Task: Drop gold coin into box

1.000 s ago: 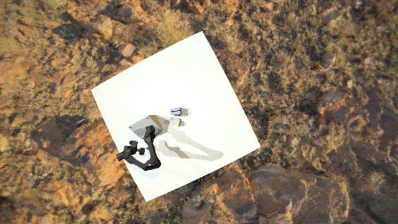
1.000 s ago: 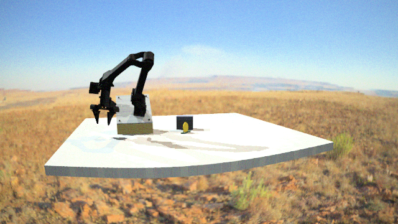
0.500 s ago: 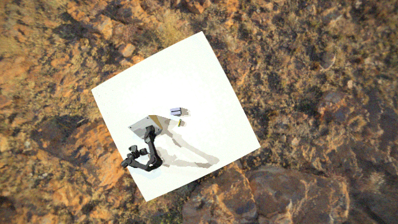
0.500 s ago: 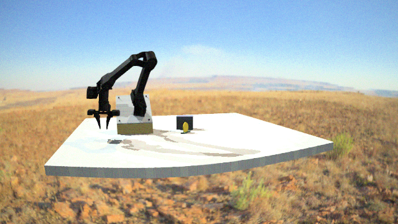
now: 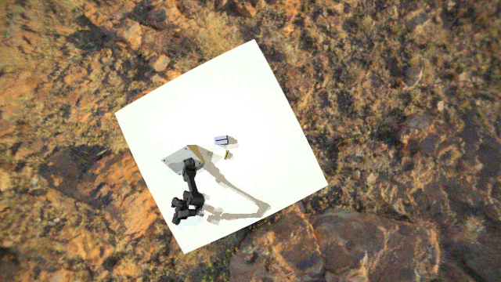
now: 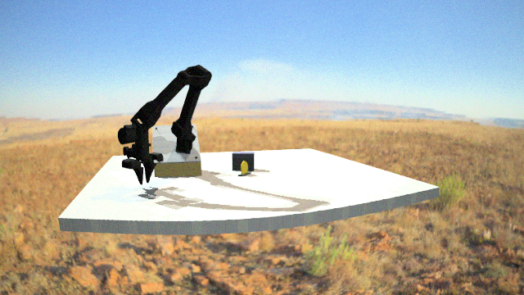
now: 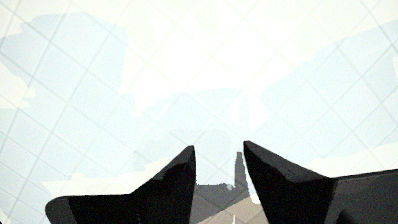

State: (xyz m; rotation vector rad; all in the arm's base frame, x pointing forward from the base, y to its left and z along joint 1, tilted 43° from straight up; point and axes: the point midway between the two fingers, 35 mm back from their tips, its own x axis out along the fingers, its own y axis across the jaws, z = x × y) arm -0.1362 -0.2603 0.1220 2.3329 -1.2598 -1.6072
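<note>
Now: the gold coin 400 mm ahead of my gripper tip, 230 mm to the left of it and 20 mm above it.
</note>
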